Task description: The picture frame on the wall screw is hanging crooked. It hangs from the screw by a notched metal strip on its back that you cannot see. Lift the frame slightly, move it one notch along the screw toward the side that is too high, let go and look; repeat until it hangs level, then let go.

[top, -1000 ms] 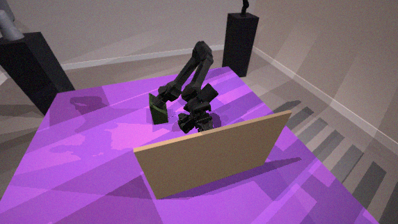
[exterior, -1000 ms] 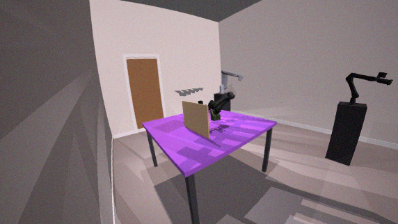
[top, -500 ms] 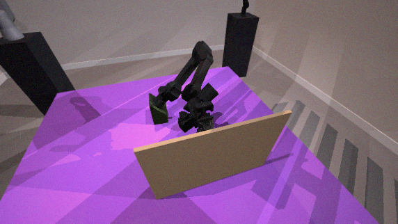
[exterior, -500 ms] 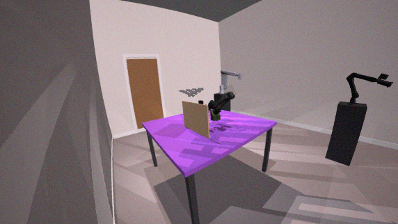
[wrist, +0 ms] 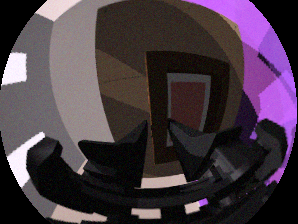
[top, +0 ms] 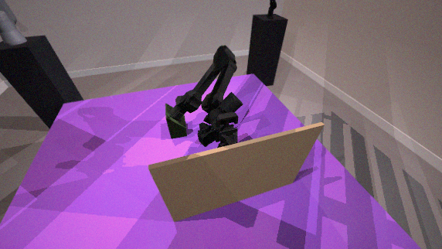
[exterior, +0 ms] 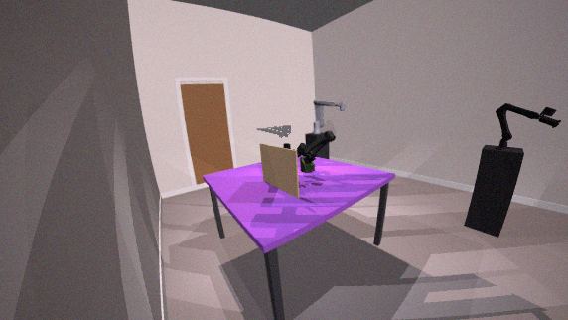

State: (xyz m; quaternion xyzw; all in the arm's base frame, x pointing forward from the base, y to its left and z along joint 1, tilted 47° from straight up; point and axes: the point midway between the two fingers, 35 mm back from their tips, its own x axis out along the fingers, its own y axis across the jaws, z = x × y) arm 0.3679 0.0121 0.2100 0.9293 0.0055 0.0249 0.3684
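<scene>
The picture frame lies 10 mm ahead of my gripper tip and 50 mm below it. The rest, counted from my gripper tip: wall panel (20 mm ahead, 10 mm to the left, 70 mm below).
</scene>
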